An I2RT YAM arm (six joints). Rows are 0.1 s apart.
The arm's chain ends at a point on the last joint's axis. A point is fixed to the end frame.
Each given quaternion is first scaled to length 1.
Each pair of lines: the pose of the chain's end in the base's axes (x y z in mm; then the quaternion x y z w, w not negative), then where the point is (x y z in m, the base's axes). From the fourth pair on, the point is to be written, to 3 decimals.
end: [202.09 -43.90 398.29 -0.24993 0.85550 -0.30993 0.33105]
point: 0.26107 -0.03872 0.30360
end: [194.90 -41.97 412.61 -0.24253 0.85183 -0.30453 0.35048]
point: 0.25737 -0.03448 0.32034
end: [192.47 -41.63 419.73 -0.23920 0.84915 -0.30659 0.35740]
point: 0.25648 -0.03419 0.32852
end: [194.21 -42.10 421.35 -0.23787 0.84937 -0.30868 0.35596]
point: 0.258 -0.035 0.330
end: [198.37 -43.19 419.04 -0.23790 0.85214 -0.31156 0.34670]
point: 0.261 -0.038 0.327
